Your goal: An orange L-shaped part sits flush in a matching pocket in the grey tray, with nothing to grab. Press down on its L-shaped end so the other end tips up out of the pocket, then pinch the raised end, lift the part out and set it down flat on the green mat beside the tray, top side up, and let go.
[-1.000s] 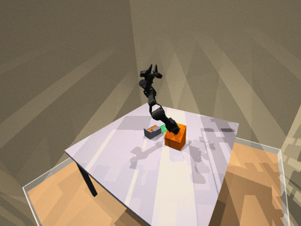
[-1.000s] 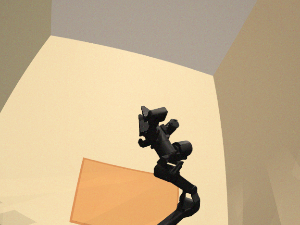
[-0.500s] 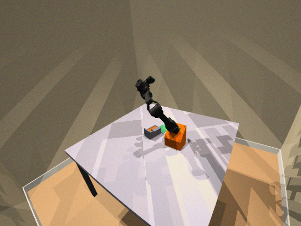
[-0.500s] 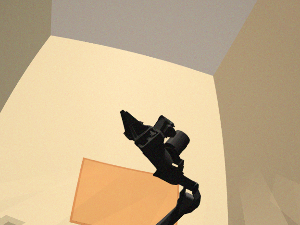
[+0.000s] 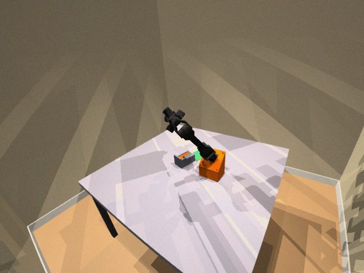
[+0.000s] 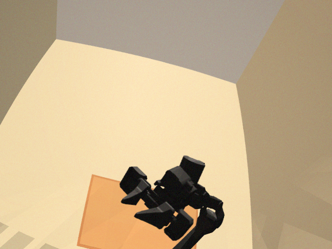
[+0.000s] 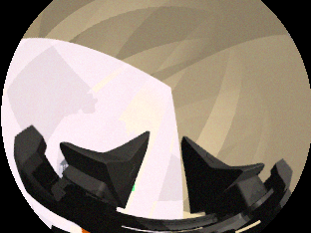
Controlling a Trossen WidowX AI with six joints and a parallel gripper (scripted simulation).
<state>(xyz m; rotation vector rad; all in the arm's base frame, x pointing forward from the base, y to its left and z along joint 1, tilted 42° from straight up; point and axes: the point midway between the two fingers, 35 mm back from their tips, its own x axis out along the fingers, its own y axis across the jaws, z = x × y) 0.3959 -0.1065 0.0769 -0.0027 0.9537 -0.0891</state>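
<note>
Now: gripper tip 260 mm above the orange L-shaped part, 140 mm past it and 80 mm to the right of it. Also, from my gripper tip: green mat: 320 mm below, 160 mm behind, 90 mm to the right.
</note>
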